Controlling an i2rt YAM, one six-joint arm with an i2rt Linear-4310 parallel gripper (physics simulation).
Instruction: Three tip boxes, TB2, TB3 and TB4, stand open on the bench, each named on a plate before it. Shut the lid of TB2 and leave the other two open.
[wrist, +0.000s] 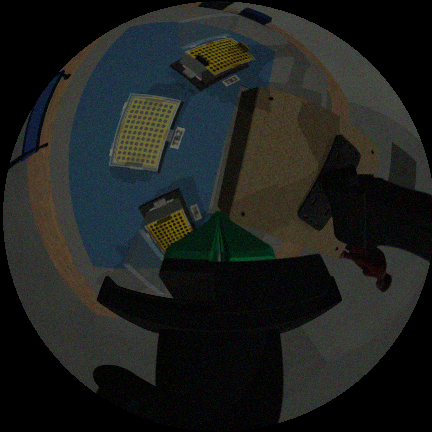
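Pixels of known places: gripper, fingertip midpoint: (218, 216); arm's base at its link origin: (331, 182).
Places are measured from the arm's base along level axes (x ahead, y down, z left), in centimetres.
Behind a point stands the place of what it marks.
Observation:
TB2 (146, 132) {x 30.4, y 11.6, z 6.9 cm} is at the left centre of the wrist view, its clear lid down over the pale yellow rack; its name plate (177, 137) {x 24.6, y 19.1, z 6.1 cm} is to the right. TB3 (220, 57) {x 26.4, y 13.6, z -13.2 cm} is at the top, its bright yellow rack uncovered and its clear lid tipped back; its plate (231, 80) {x 20.4, y 19.1, z -12.2 cm} reads TB3. TB4 (170, 230) {x 20.5, y 13.7, z 24.2 cm} is at the lower left, rack uncovered, its clear lid (142, 255) {x 26.1, y 9.7, z 28.6 cm} standing open and partly hidden by the gripper; its small plate (195, 212) {x 14.1, y 19.1, z 21.5 cm} is hard to read. My gripper (218, 216) {x 21.2, y -1.0, z 11.7 cm} is shut and empty, its green fingertips beside TB4 and its plate.
The boxes are on a blue mat (95, 200) {x 39.8, y 19.3, z 23.9 cm}. A tan board (285, 130) {x 9.9, y 8.3, z -3.6 cm} with a dark side edge lies to the right, carrying a black arm base (322, 192) {x 2.1, y 0.1, z 3.2 cm}. A blue-backed item (40, 117) is beyond the wooden edge (40, 195) at the left.

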